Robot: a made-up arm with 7 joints. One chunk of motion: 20 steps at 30 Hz.
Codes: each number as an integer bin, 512 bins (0 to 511) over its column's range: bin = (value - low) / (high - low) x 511, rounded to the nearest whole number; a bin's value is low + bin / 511 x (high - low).
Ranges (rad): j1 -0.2..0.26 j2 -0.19..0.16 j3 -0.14..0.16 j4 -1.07..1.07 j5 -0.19..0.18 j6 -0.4..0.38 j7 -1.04..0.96
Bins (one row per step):
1: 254 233 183 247 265 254 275
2: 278 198 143 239 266 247 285
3: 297 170 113 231 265 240 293
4: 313 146 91 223 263 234 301
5: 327 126 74 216 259 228 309
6: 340 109 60 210 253 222 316
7: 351 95 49 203 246 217 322
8: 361 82 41 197 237 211 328
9: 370 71 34 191 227 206 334
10: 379 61 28 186 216 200 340
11: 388 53 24 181 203 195 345
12: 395 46 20 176 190 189 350
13: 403 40 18 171 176 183 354
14: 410 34 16 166 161 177 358
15: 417 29 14 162 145 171 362
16: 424 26 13 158 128 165 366
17: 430 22 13 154 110 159 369
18: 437 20 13 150 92 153 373
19: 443 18 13 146 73 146 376
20: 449 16 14 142 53 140 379
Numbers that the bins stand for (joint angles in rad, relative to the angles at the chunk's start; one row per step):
1: 0.0286 -0.0304 -0.0326 -0.0356 0.0019 -0.0123 0.0363
2: 0.0503 -0.0544 -0.0560 -0.0691 0.0026 -0.0230 0.0755
3: 0.0674 -0.0736 -0.0737 -0.1026 0.0019 -0.0337 0.1068
4: 0.0818 -0.0900 -0.0866 -0.1361 0.0004 -0.0428 0.1381
5: 0.0944 -0.1037 -0.0966 -0.1654 -0.0025 -0.0520 0.1694
6: 0.1061 -0.1153 -0.1048 -0.1905 -0.0068 -0.0611 0.1968
7: 0.1160 -0.1249 -0.1112 -0.2199 -0.0119 -0.0688 0.2203
8: 0.1250 -0.1338 -0.1159 -0.2450 -0.0184 -0.0779 0.2438
9: 0.1331 -0.1414 -0.1200 -0.2701 -0.0256 -0.0856 0.2672
10: 0.1412 -0.1482 -0.1236 -0.2911 -0.0336 -0.0947 0.2907
11: 0.1493 -0.1537 -0.1259 -0.3120 -0.0430 -0.1023 0.3103
12: 0.1556 -0.1585 -0.1283 -0.3329 -0.0524 -0.1115 0.3299
13: 0.1628 -0.1626 -0.1294 -0.3539 -0.0626 -0.1207 0.3455
14: 0.1691 -0.1667 -0.1306 -0.3748 -0.0734 -0.1298 0.3612
15: 0.1754 -0.1701 -0.1318 -0.3916 -0.0850 -0.1390 0.3768
16: 0.1817 -0.1722 -0.1324 -0.4083 -0.0973 -0.1481 0.3925
17: 0.1871 -0.1749 -0.1324 -0.4251 -0.1104 -0.1573 0.4042
18: 0.1934 -0.1763 -0.1324 -0.4418 -0.1234 -0.1665 0.4199
19: 0.1988 -0.1777 -0.1324 -0.4586 -0.1371 -0.1771 0.4316
20: 0.2042 -0.1790 -0.1318 -0.4753 -0.1516 -0.1863 0.4434

